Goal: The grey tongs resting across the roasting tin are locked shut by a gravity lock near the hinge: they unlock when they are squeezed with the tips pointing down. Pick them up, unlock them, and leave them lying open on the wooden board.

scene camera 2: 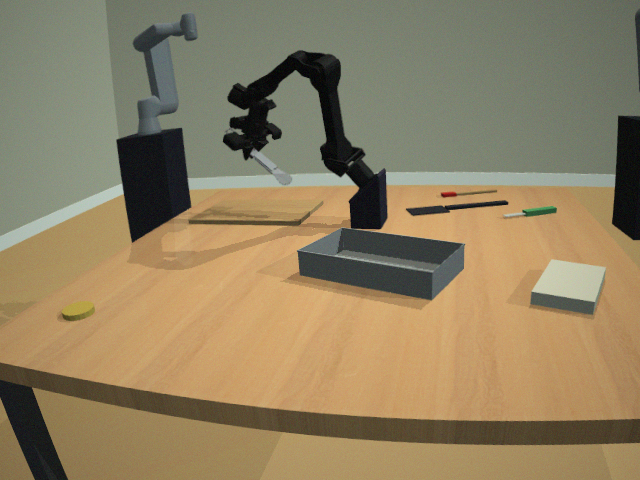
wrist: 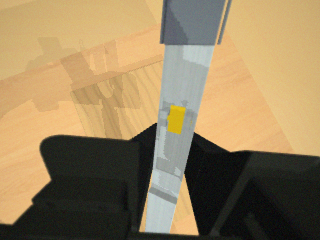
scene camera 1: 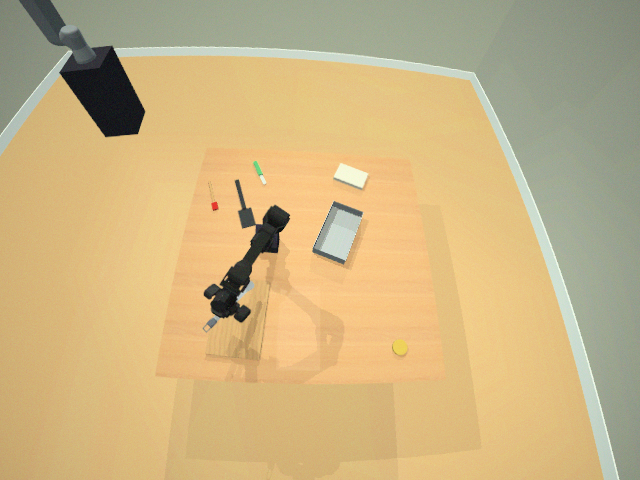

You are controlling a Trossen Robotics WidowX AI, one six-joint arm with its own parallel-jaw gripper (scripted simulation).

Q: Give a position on a wooden board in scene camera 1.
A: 228,338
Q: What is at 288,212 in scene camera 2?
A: A wooden board.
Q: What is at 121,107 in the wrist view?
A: A wooden board.
